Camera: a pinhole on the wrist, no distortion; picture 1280 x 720 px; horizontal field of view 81.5 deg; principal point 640.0 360.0 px. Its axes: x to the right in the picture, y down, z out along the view. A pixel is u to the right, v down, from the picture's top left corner.
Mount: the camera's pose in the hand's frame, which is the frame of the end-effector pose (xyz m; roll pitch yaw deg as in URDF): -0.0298 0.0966 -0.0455 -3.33 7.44 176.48
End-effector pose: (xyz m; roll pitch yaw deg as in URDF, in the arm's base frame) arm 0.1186 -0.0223 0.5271 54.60 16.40 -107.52
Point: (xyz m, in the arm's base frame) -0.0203 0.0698 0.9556
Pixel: 801 89
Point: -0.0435 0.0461 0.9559
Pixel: 743 96
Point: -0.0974 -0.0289 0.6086
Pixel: 308 684
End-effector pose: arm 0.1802 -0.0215 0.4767 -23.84 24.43 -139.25
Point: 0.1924 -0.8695 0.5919
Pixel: outside the picture
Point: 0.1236 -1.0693 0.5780
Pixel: outside the picture
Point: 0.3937 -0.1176 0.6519
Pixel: 944 195
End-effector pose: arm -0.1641 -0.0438 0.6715 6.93 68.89 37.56
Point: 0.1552 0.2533 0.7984
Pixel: 436 313
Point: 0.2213 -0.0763 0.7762
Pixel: outside the picture
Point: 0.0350 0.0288 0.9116
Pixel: 791 605
